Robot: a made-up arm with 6 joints. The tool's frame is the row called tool.
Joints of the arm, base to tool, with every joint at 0 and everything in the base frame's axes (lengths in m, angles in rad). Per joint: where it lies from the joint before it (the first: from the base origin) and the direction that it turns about. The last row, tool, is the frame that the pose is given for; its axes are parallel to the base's.
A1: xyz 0 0 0.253 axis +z
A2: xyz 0 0 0 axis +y
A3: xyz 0 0 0.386 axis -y
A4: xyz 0 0 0 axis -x
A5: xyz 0.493 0 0 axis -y
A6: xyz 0 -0.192 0 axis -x
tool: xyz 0 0 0
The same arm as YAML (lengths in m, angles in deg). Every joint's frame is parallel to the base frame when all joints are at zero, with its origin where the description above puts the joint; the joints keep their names.
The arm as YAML. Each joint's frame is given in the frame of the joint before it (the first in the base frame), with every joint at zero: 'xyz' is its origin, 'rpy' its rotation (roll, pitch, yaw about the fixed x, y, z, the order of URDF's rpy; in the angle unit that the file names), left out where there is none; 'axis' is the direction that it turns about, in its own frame. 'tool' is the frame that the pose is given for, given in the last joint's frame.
units:
  length: m
  angle: deg
joints:
  - name: A1
    type: revolute
    origin:
      xyz: [0.0, 0.0, 0.253]
    axis: "+z"
  - name: A2
    type: revolute
    origin:
      xyz: [0.0, 0.0, 0.0]
    axis: "+y"
  - name: A3
    type: revolute
    origin:
      xyz: [0.0, 0.0, 0.386]
    axis: "-y"
  - name: A4
    type: revolute
    origin:
      xyz: [0.0, 0.0, 0.0]
    axis: "-x"
  - name: A5
    type: revolute
    origin:
      xyz: [0.493, 0.0, 0.0]
    axis: "-y"
  - name: A6
    type: revolute
    origin:
      xyz: [0.0, -0.192, 0.0]
    axis: "-x"
tool:
  origin:
    xyz: [0.0, 0.0, 0.0]

